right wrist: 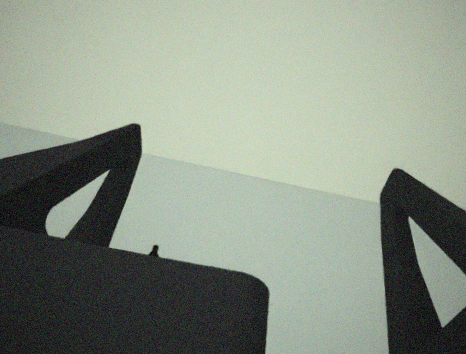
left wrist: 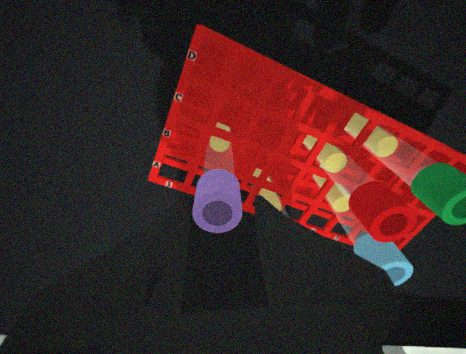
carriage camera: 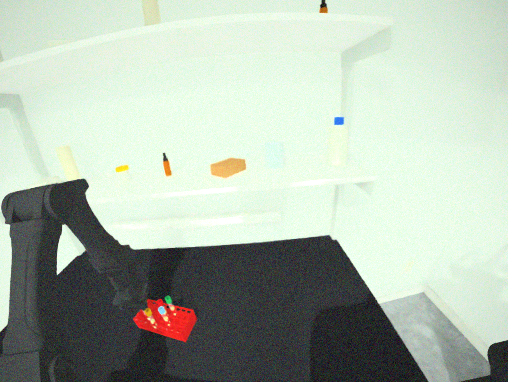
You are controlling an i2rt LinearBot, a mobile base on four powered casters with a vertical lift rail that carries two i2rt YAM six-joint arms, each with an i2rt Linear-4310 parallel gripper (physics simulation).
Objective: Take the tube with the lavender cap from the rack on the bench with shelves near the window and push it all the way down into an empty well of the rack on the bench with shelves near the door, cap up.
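Places are measured from the left arm's base along level axes (x right, y ahead, z up), in metres.
Where they show: left gripper, fingertip midpoint: (left wrist: 221,207) (carriage camera: 142,311); right gripper, fingertip midpoint: (right wrist: 263,159).
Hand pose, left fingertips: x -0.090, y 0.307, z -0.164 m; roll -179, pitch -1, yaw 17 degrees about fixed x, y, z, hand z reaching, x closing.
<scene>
After its pixels a point has its place.
The lavender-capped tube (left wrist: 217,197) @(x -0.098, y 0.332, z -0.136 m) stands cap up in the red rack (left wrist: 215,65) @(x -0.105, y 0.362, z -0.246 m) (carriage camera: 175,332) @(x 0.040, y 0.263, z -0.199 m), near the corner marked A and 1. It does not show in the carriage view, where the left arm is close to the rack's left end. My left gripper (left wrist: 221,207) @(x -0.090, y 0.307, z -0.164 m) (carriage camera: 129,303) is partly open and holds nothing; its dark fingers are hard to make out beside the lavender cap. Tubes with a red cap (left wrist: 380,210) @(x -0.033, y 0.338, z -0.136 m), a light blue cap (left wrist: 380,252) @(x -0.015, y 0.312, z -0.142 m) (carriage camera: 162,310) @(x -0.001, y 0.301, z -0.138 m) and a green cap (left wrist: 440,190) @(x -0.010, y 0.350, z -0.141 m) (carriage camera: 168,300) @(x 0.005, y 0.341, z -0.138 m) stand farther right. My right gripper (right wrist: 263,159) @(x 0.710, y 0.030, z 0.442 m) is wide open and empty, facing a pale wall.
The rack stands on a black bench top (carriage camera: 250,300) @(x 0.272, y 0.433, z -0.254 m). A gold cap (carriage camera: 148,312) @(x -0.046, y 0.289, z -0.137 m) shows in the rack. Above the bench, a white shelf (carriage camera: 240,189) @(x 0.272, y 0.495, z 0.192 m) holds bottles, an orange-brown block (carriage camera: 228,167) @(x 0.225, y 0.591, z 0.236 m) and a blue-capped bottle (carriage camera: 338,145) @(x 0.623, y 0.644, z 0.283 m). Grey floor (carriage camera: 435,330) @(x 1.659, y 0.656, z -1.168 m) lies to the right.
</scene>
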